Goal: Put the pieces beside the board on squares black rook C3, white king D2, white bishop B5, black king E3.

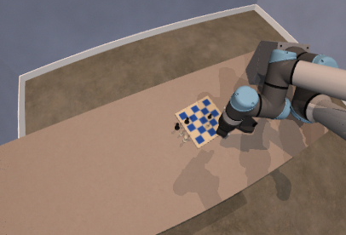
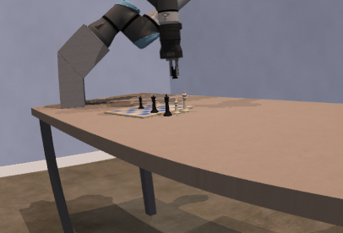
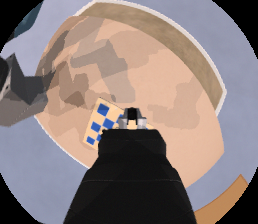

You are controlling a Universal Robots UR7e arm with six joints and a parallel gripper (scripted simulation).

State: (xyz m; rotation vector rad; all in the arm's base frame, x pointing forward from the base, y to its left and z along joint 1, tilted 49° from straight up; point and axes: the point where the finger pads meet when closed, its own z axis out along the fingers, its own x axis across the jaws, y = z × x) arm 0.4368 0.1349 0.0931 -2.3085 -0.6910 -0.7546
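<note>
My hand is 3 cm short of the chessboard, 14 cm to the left of it and 12 cm above it. From my hand the other things lie so: white king (16 cm ahead, 7 cm to the right, 9 cm below); black king (17 cm ahead, 14 cm to the right, 9 cm below); white bishop (17 cm ahead, 11 cm to the right, 10 cm below).
</note>
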